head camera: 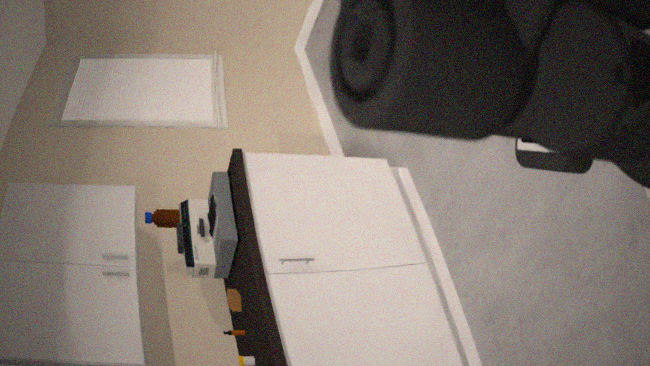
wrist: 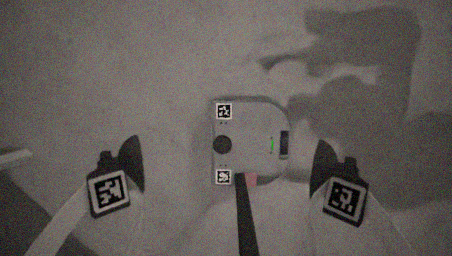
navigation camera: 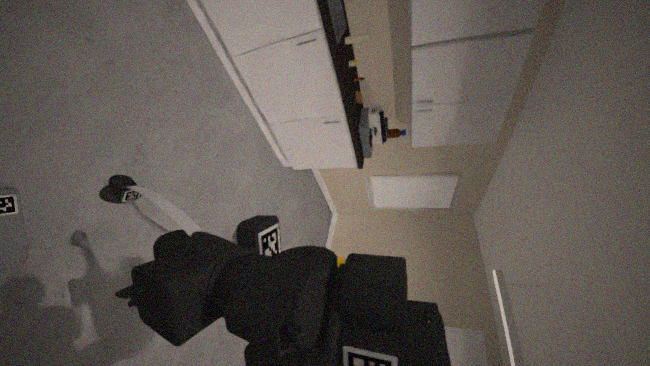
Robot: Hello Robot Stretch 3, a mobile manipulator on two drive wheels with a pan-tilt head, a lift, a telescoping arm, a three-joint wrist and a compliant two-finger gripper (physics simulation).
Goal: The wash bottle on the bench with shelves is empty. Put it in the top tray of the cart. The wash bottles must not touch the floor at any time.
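Seen in the pictures: gripper, fingertip midpoint: [wrist: 227, 157] [navigation camera: 121, 239]; robot's base, link origin: [wrist: 224, 137].
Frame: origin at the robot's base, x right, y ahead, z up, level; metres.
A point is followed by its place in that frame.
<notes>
My gripper [wrist: 227, 157] @[x 0.146, y -0.022, z 0.913 m] is open in the wrist view, its two fingertips wide apart, with no object between them; it points down over my own base. In the navigation view one fingertip shows at the left, above the floor, and my dark wrist covers much of the gripper. The wash bottle, the bench with shelves and the cart cannot be made out in the head, navigation or wrist views.
A white cabinet [head camera: 330, 210] @[x 1.802, y 0.258, z 0.530 m] [navigation camera: 300, 85] @[x 1.392, y 0.665, z 0.587 m] with a dark counter top [head camera: 252, 240] @[x 1.674, y 0.354, z 0.891 m] bears a grey-white instrument [head camera: 202, 235] @[x 2.013, y 0.407, z 1.041 m] [navigation camera: 375, 125] @[x 2.024, y 0.430, z 1.046 m], a brown blue-capped bottle [head camera: 166, 218] @[x 2.138, y 0.356, z 1.208 m] [navigation camera: 395, 133] @[x 2.139, y 0.355, z 1.225 m] and small items. Wall cabinets [head camera: 65, 225] @[x 2.053, y 0.392, z 1.749 m] [navigation camera: 465, 75] @[x 1.752, y 0.692, z 1.755 m] hang above. My base [wrist: 250, 140] @[x 0.018, y -0.105, z 0.160 m] stands on the floor [navigation camera: 125, 100] @[x 0.567, y 0.447, z 0.000 m].
</notes>
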